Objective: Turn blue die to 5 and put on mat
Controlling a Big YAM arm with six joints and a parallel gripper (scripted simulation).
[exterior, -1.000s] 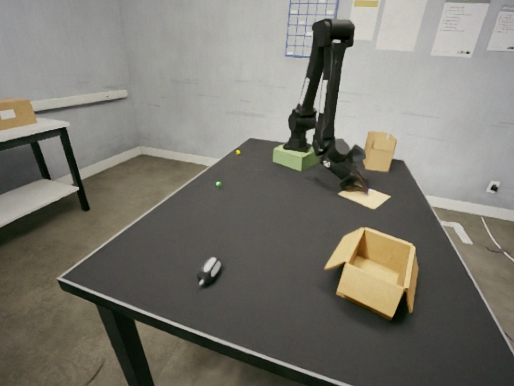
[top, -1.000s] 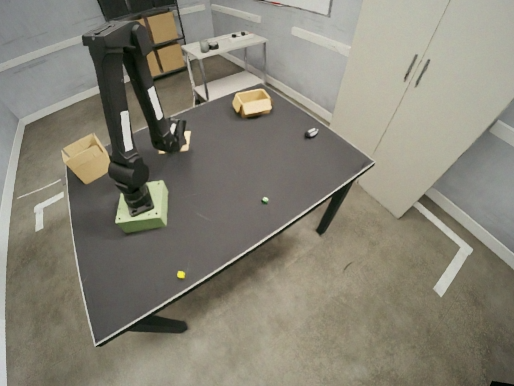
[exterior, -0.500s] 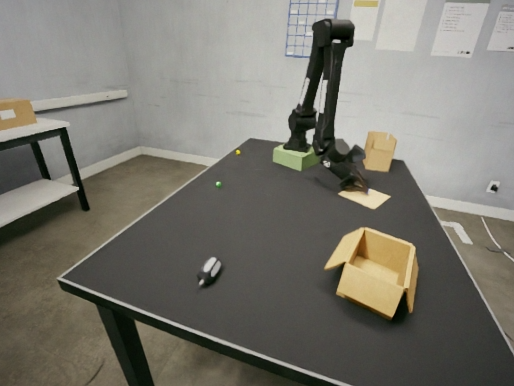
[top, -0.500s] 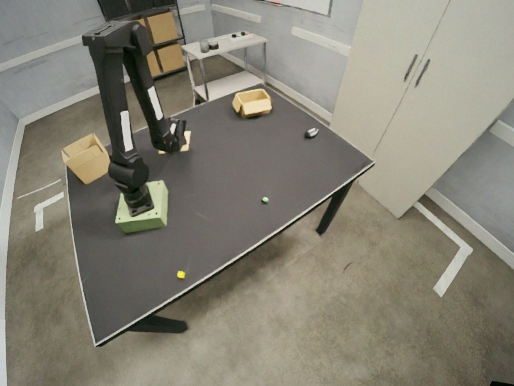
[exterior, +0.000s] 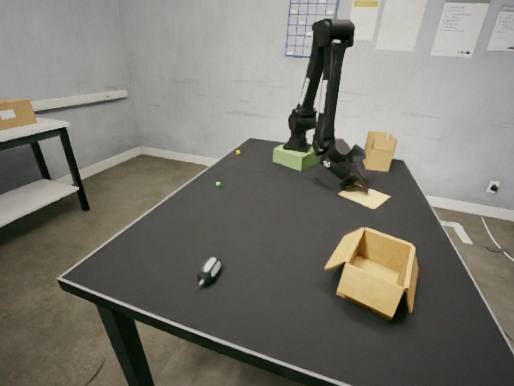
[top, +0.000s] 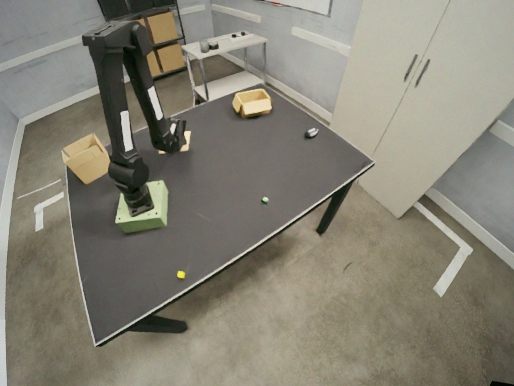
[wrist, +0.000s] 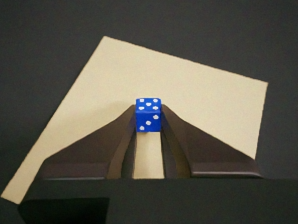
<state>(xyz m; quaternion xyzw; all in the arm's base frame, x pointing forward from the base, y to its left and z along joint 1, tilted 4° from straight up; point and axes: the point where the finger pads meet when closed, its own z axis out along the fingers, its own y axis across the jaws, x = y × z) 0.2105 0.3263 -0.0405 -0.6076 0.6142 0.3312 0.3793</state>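
Right now my hand is 2 cm above the tan mat. From my hand the other things lie so: blue die: 1 cm to the left; cardboard box: 39 cm behind, 4 cm above, 3 cm to the left; green die: 52 cm to the right, 20 cm ahead, 2 cm below.
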